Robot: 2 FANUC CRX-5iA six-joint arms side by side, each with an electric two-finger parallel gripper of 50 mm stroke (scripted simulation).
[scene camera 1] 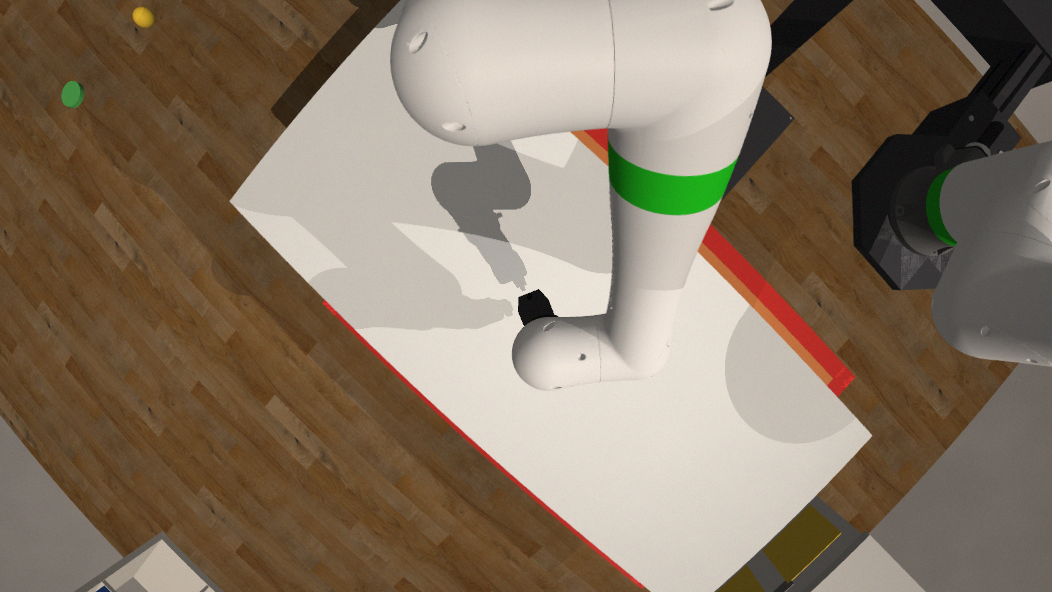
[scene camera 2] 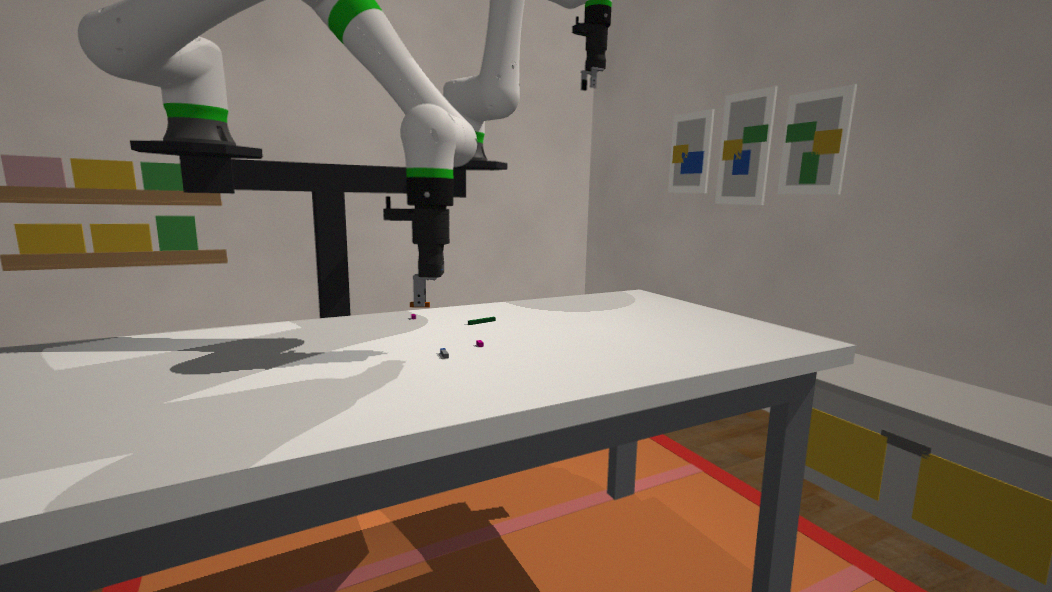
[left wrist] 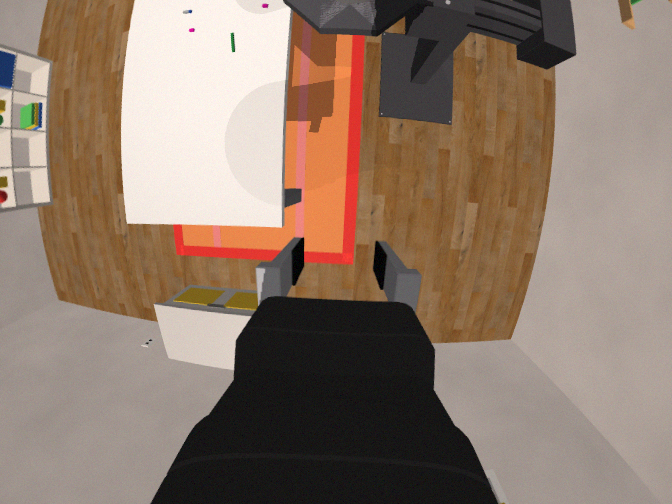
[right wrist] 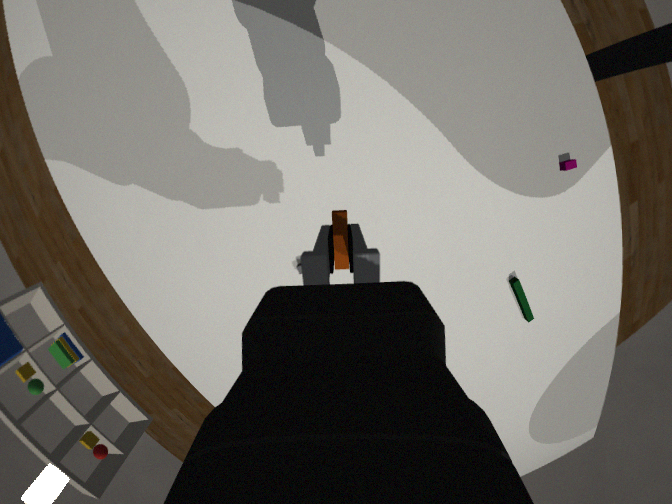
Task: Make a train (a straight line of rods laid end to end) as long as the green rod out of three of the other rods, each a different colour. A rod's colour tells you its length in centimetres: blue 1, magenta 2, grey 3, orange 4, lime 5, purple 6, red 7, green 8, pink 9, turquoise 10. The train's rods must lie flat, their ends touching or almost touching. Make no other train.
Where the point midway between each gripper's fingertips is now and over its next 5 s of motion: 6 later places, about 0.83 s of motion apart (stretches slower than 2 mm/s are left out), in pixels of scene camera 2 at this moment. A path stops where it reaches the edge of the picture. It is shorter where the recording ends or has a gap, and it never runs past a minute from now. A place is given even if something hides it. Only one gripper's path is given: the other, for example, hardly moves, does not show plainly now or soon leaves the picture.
My right gripper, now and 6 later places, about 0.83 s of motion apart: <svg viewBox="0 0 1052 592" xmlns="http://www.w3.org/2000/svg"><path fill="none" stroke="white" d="M419 305L426 308L438 310L447 311L447 328L448 354L448 359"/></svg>
